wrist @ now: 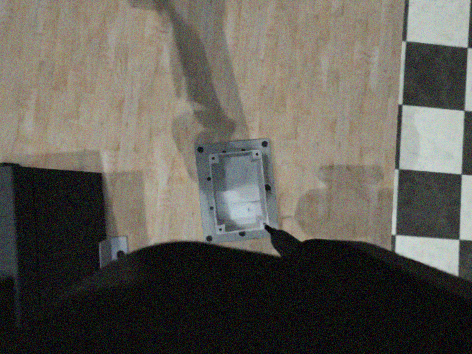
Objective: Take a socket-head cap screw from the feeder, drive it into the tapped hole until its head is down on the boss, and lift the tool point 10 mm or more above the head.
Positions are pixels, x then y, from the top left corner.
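Scene:
There is a screw feeder (70,221) here, and I find it 0.34 m from the lens.

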